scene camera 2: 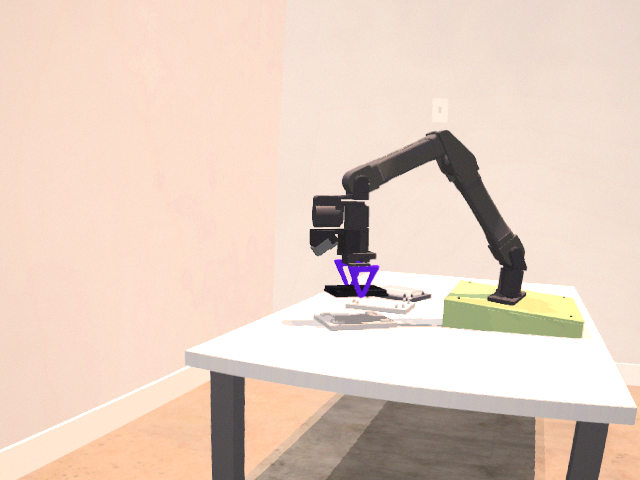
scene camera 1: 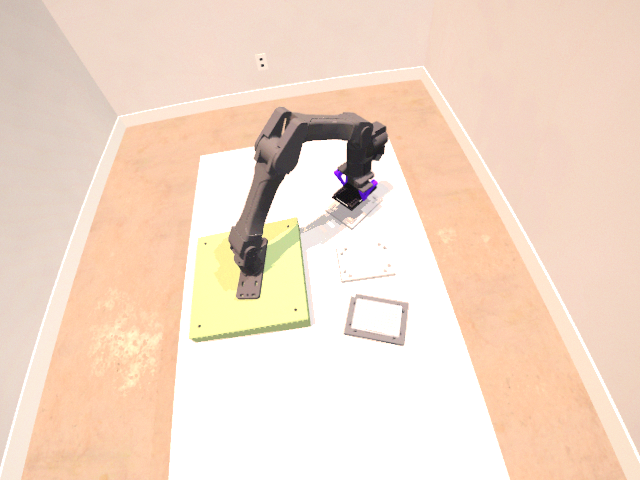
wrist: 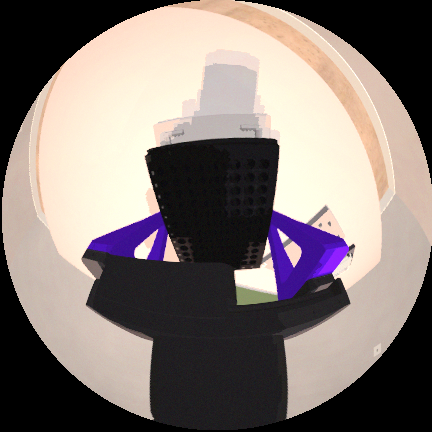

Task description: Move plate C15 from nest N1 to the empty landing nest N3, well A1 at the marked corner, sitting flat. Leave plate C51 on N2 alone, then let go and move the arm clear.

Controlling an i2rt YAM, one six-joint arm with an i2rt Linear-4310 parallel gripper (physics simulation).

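A black well plate [scene camera 1: 343,196] [scene camera 2: 334,290] [wrist: 215,190], taken as C15, is held roughly level between the purple fingers of my gripper [scene camera 1: 354,190] [scene camera 2: 355,289] [wrist: 217,214]. The gripper is shut on its two sides. The plate hangs clear above a pale nest [scene camera 1: 352,225] [scene camera 2: 337,326], which lies in shadow. A white nest or plate with small corner posts [scene camera 1: 367,277] [scene camera 2: 379,306] is in the middle of the row. A grey-rimmed nest [scene camera 1: 403,324] [scene camera 2: 425,296] with a white centre is at the other end. Labels, the A1 corner marks and which piece is C51 cannot be read.
The arm stands on a thick yellow-green base block [scene camera 1: 279,299] [scene camera 2: 511,322] beside the row of nests. The white table [scene camera 1: 330,403] [scene camera 2: 439,369] ends beyond the nests, on the side away from the block. The arm's shadow falls across the tabletop near the pale nest.
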